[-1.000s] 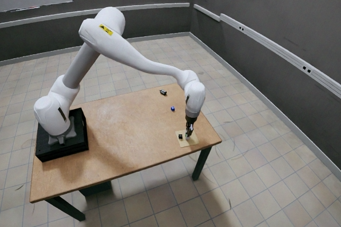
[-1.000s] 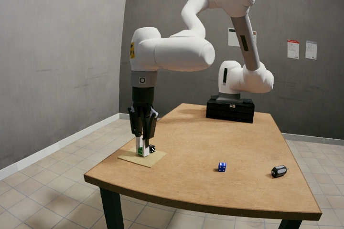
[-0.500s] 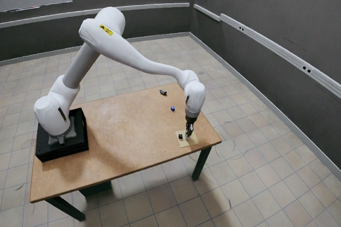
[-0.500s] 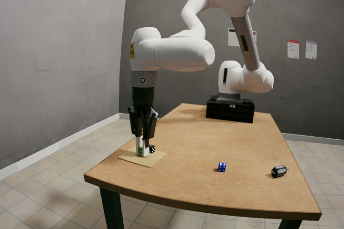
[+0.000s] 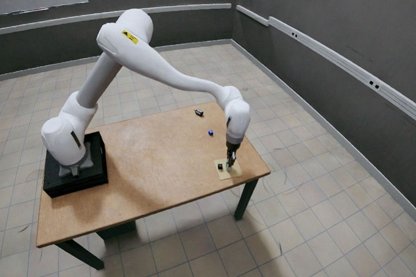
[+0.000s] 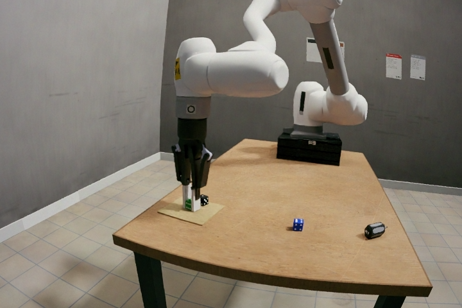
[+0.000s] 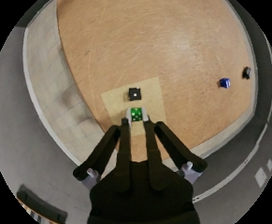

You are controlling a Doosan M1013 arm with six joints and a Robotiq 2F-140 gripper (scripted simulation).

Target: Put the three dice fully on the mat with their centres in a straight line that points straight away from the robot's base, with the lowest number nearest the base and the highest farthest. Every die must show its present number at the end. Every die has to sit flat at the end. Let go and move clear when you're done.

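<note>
Right now my hand is 20 mm above the green die. From my hand the other things lie so: tan mat (40 mm below); blue die (30 mm ahead, 290 mm to the left, 30 mm below); black die (40 mm behind, 20 mm to the left, 20 mm below).
</note>
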